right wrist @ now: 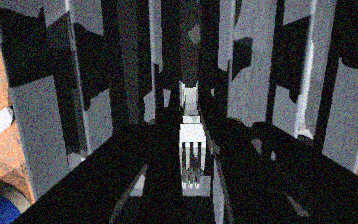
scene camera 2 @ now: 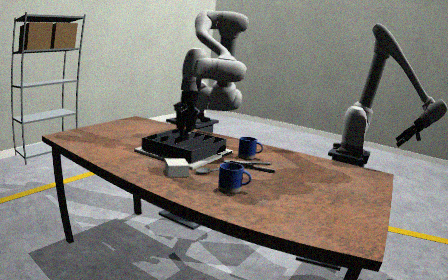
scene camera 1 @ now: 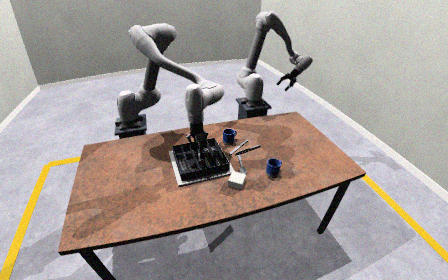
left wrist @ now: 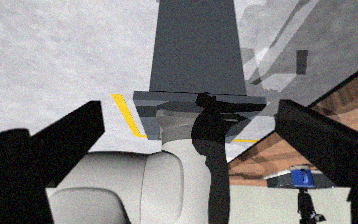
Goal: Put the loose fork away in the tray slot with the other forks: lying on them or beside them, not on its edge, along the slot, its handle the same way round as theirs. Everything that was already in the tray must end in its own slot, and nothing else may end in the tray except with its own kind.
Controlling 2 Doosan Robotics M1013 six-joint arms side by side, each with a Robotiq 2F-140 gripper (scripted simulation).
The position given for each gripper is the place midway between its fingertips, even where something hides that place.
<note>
In view: the left gripper (left wrist: 189,116), the right gripper (right wrist: 189,104), a black tray (scene camera 2: 201,146) and a mug (scene camera 2: 230,174).
The black tray is seen too in the right wrist view (right wrist: 270,55) and in scene camera 1 (scene camera 1: 195,169).
</note>
